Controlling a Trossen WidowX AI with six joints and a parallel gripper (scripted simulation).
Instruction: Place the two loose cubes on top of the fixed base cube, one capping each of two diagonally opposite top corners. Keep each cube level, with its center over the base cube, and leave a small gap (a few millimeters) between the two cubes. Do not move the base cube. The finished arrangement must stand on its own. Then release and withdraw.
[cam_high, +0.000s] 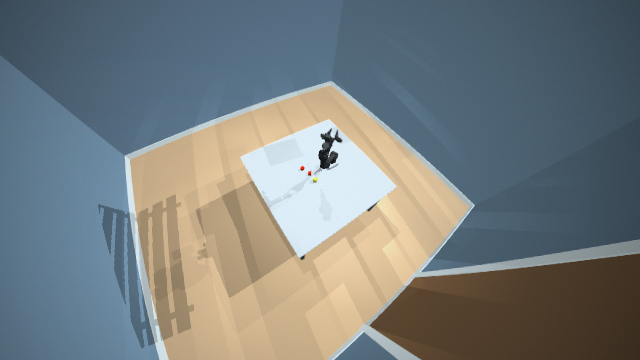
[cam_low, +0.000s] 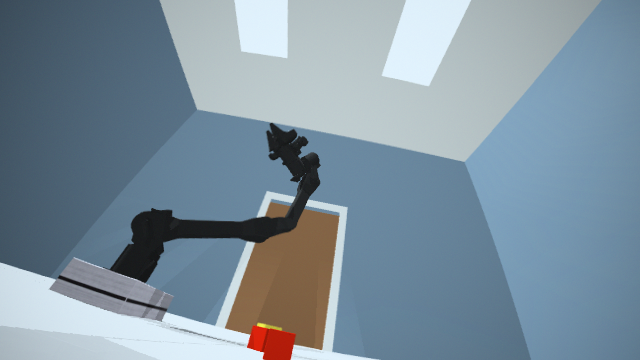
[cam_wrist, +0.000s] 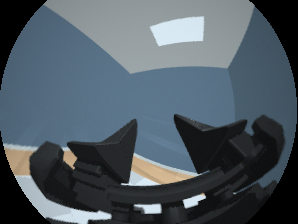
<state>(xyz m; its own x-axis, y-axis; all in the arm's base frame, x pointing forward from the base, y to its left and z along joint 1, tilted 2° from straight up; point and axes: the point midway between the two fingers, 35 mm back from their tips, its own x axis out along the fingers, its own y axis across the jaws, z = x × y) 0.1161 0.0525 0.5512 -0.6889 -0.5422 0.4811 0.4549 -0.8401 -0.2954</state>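
The yellow base cube lies 60 cm below my gripper tip, 18 cm ahead of it and 6 cm to the left of it.
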